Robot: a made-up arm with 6 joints. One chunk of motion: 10 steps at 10 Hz.
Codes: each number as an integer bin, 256 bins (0 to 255) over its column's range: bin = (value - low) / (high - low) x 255, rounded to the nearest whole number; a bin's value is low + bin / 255 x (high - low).
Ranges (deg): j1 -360.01..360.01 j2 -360.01..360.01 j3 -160..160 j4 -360.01..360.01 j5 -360.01..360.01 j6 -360.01..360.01
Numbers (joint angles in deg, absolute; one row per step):
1: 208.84 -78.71 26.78 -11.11 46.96 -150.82
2: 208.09 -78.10 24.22 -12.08 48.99 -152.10
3: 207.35 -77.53 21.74 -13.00 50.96 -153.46
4: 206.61 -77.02 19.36 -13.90 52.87 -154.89
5: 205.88 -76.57 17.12 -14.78 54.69 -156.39
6: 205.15 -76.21 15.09 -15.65 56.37 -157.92
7: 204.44 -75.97 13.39 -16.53 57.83 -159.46
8: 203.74 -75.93 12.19 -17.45 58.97 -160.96
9: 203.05 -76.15 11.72 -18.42 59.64 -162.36
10: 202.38 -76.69 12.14 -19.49 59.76 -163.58
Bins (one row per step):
1: 201 100 149 124 144 74
2: 201 100 147 123 145 74
3: 201 100 145 123 146 73
4: 201 100 143 123 146 73
5: 200 100 141 122 147 72
6: 200 101 140 122 147 72
7: 200 101 138 122 148 71
8: 200 101 137 121 148 70
9: 199 101 137 121 149 70
10: 199 100 137 121 149 70

